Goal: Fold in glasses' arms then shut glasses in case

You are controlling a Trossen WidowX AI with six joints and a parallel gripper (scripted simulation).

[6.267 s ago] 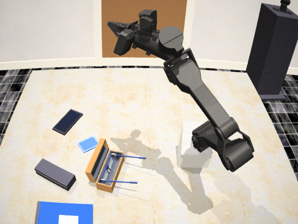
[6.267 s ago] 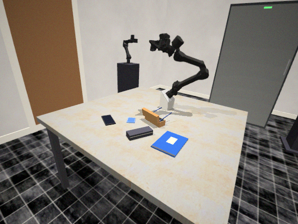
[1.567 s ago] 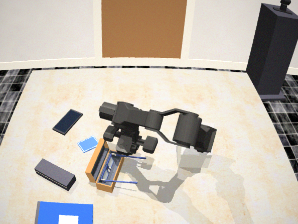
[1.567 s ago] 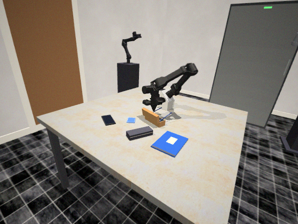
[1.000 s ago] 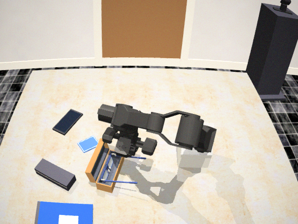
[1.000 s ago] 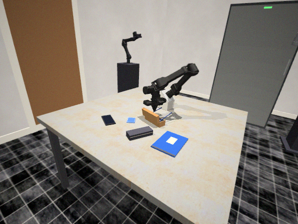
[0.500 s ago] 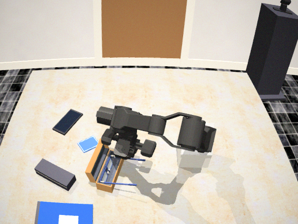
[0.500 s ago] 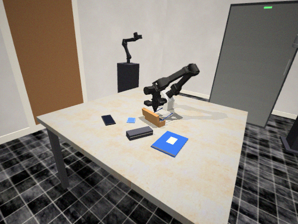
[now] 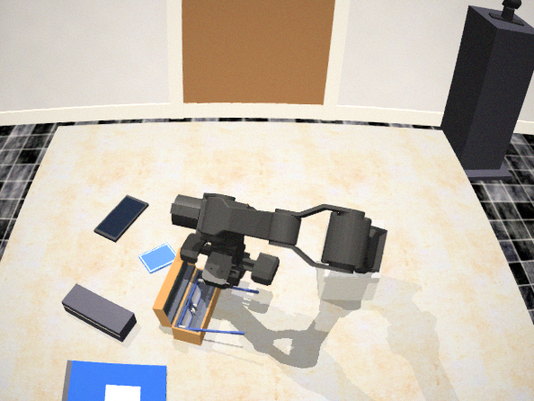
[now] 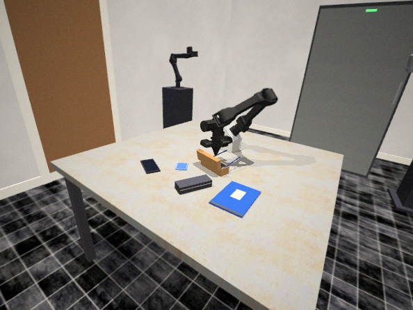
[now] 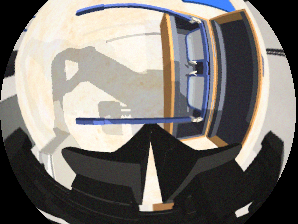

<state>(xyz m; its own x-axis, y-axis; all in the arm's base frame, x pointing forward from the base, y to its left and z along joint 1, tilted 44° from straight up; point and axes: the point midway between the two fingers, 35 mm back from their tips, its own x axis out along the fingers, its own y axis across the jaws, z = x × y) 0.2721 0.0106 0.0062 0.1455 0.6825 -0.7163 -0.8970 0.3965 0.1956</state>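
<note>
Right now the orange glasses case is 90 mm ahead of my hand, 40 mm below it and 20 mm to the left of it. Round my hand: grey box 280 mm ahead, 60 mm below, 40 mm to the left; small blue card 150 mm ahead, 120 mm to the right, 80 mm below.
</note>
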